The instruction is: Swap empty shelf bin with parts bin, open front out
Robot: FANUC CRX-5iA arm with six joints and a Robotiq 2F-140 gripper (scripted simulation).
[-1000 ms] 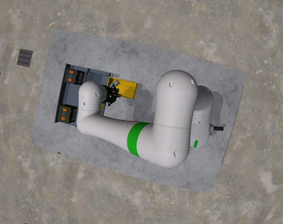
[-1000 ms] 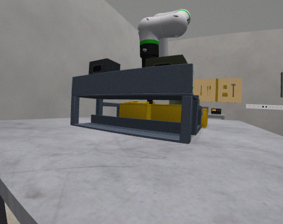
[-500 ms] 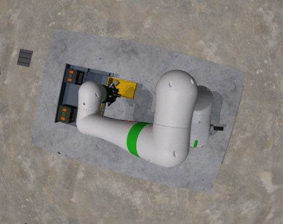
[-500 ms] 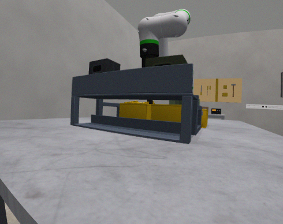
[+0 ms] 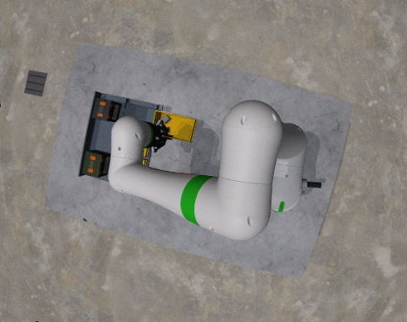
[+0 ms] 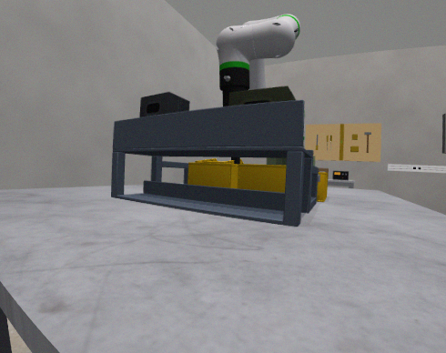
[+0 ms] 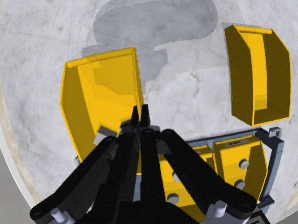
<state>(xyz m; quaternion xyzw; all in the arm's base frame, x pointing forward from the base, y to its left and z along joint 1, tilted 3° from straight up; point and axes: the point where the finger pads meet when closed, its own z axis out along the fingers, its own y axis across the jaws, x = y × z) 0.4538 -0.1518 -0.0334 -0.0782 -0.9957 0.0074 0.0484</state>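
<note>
The grey part is 3 cm ahead of my hand, 8 cm to the right of it and 7 cm below it. Also, from my hand: dark shelf: 21 cm ahead, 3 cm to the left, 4 cm below; black box: 26 cm ahead, 9 cm to the right, 6 cm above.
</note>
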